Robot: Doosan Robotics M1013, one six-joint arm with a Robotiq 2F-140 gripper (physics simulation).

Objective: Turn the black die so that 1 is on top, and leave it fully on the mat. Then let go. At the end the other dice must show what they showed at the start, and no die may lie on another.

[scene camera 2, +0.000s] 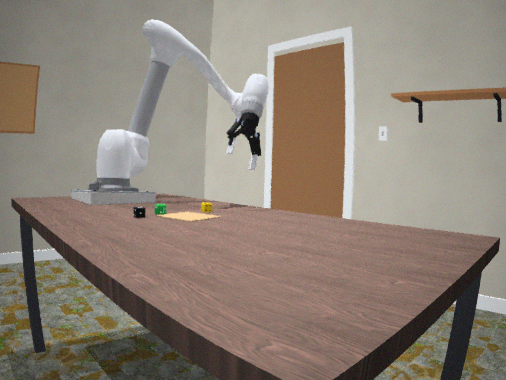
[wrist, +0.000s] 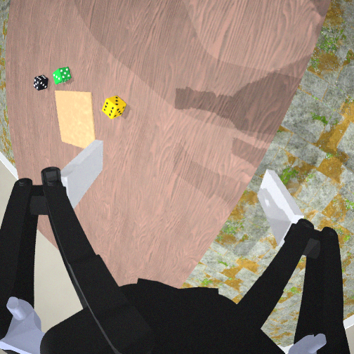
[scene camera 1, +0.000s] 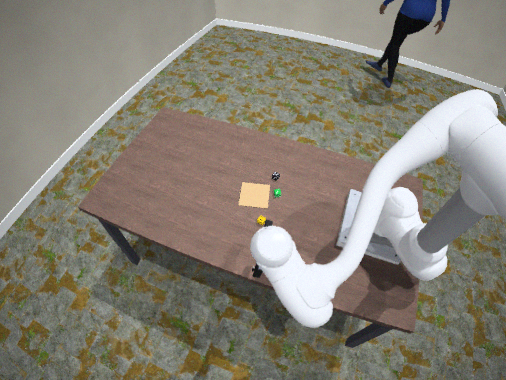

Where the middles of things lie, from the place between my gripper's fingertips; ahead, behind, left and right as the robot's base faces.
Labels:
The tan mat [wrist: 75, 110] lies 360 mm to the right of my hand, 170 mm below it and 100 mm ahead of it.

